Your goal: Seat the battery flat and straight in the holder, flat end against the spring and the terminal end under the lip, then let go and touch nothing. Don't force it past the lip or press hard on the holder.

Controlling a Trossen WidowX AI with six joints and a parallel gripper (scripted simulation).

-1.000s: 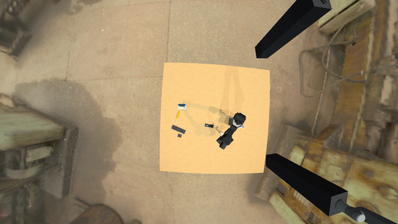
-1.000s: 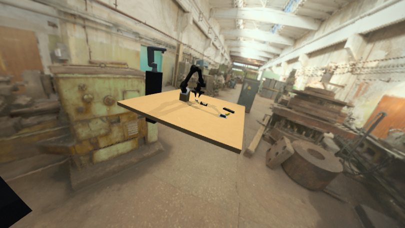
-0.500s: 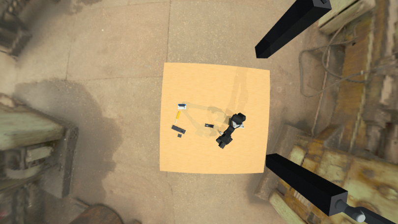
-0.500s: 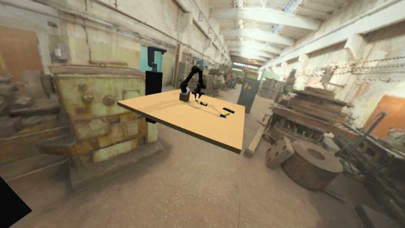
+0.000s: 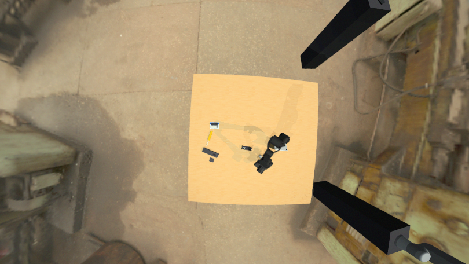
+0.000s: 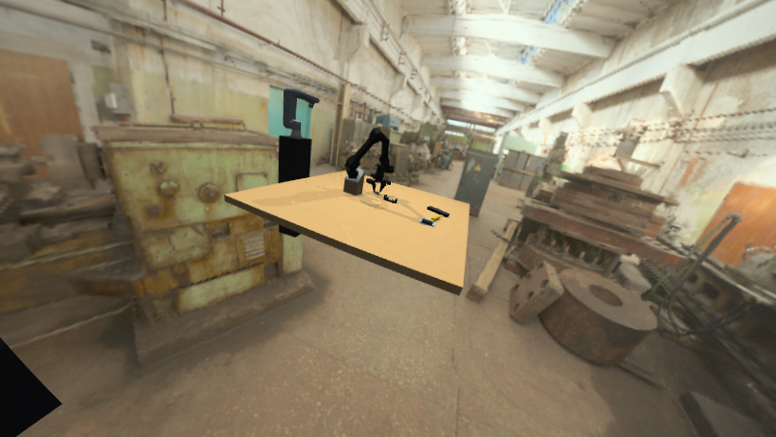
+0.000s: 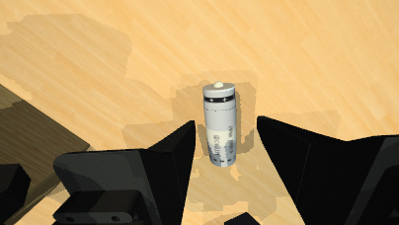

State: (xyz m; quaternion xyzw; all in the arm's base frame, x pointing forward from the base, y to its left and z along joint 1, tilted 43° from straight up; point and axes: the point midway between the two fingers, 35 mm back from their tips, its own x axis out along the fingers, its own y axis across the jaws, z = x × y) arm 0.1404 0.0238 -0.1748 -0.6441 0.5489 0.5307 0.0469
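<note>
My gripper tip is right at the battery. Also, from my gripper tip: yellow screwdriver: 49 cm ahead, 22 cm to the right; then black battery door: 48 cm ahead, 2 cm to the right, 1 cm below; then black remote control: 48 cm ahead, 9 cm to the right, 1 cm above.
</note>
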